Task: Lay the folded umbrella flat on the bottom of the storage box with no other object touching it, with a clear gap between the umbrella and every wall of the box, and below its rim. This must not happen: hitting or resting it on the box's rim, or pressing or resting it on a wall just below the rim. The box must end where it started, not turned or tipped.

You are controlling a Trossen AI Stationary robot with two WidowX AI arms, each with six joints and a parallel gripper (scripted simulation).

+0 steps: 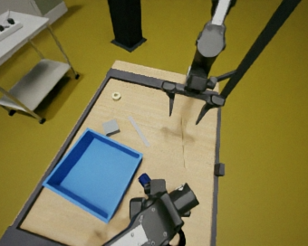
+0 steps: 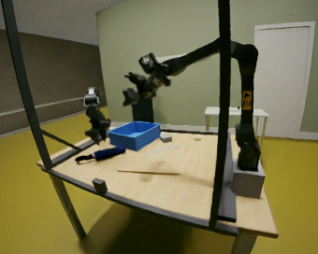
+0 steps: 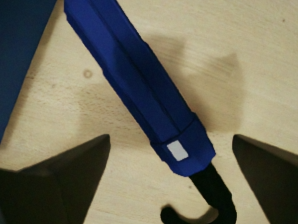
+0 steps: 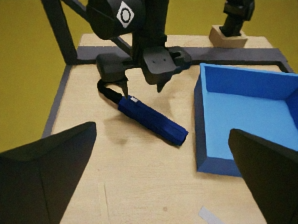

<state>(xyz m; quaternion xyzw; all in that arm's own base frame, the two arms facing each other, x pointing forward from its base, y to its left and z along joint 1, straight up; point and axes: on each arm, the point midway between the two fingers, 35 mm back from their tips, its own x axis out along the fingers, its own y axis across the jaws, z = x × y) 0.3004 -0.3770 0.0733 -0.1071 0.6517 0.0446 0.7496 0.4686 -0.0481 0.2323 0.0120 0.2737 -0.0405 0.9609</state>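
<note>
The folded umbrella lies 100 mm below my left hand, 20 mm to the left of it and 10 mm behind it. Also, from my left hand: grey strip 280 mm ahead, 230 mm to the right, 120 mm below; thin wooden stick 320 mm to the right, 120 mm below, 50 mm ahead; blue storage box 280 mm ahead, 80 mm below, 40 mm to the left.
</note>
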